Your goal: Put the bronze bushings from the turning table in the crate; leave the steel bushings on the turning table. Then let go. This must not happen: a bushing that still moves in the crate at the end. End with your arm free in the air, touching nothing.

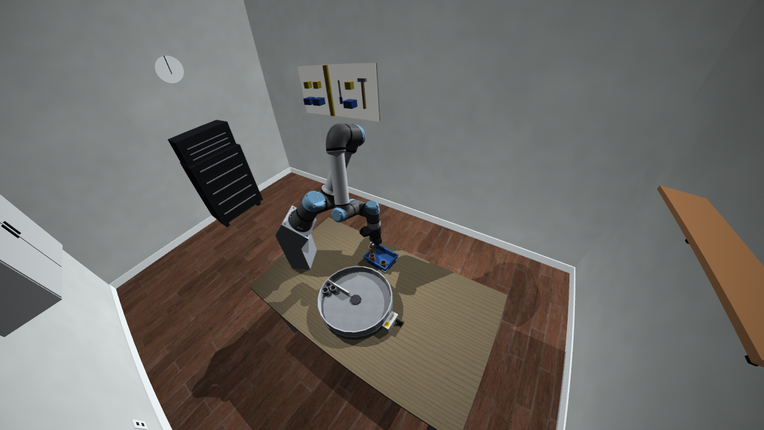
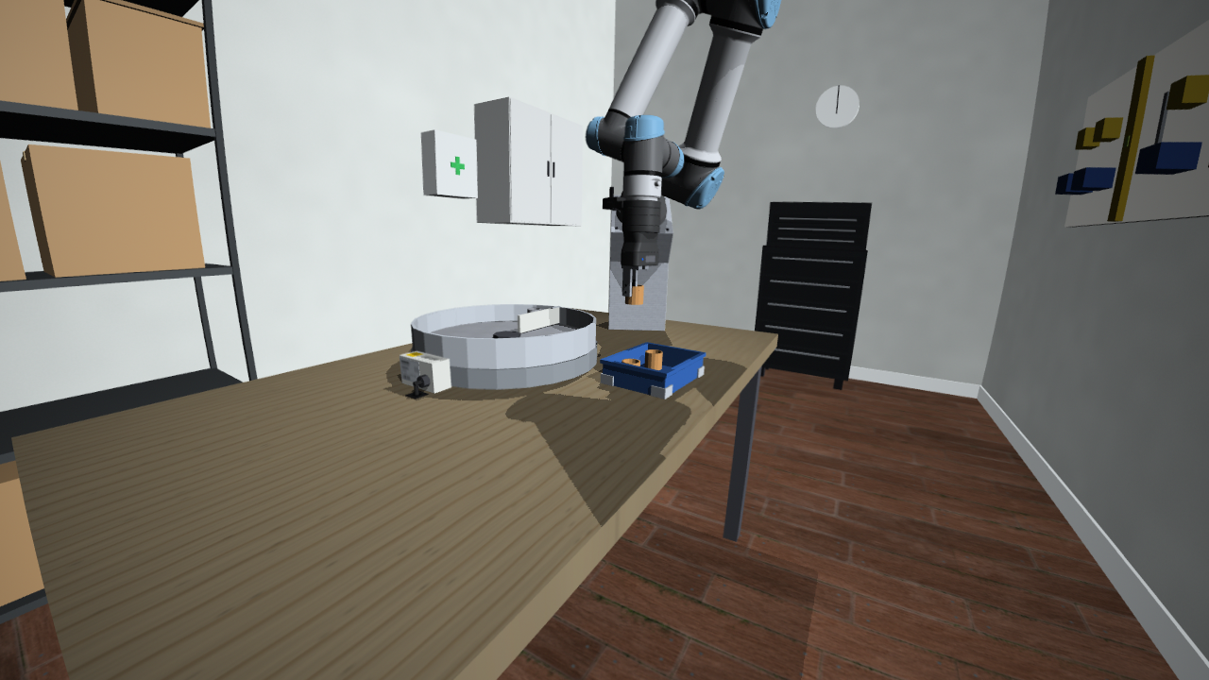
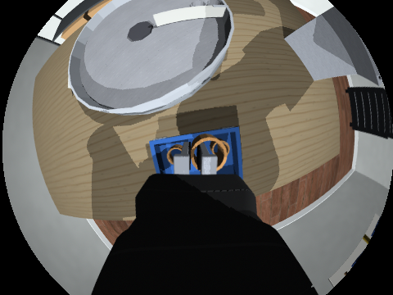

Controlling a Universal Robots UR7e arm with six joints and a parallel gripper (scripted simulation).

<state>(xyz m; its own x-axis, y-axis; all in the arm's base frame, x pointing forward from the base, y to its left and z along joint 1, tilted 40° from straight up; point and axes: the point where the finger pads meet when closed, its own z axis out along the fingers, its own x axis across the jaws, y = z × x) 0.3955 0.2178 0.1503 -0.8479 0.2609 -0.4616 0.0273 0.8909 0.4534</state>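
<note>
My gripper is now 16 cm above the blue crate, 7 cm to the right of it and 1 cm past it. Also, from my hand: round grey turning table (27 cm to the right, 13 cm below, 13 cm ahead).
</note>
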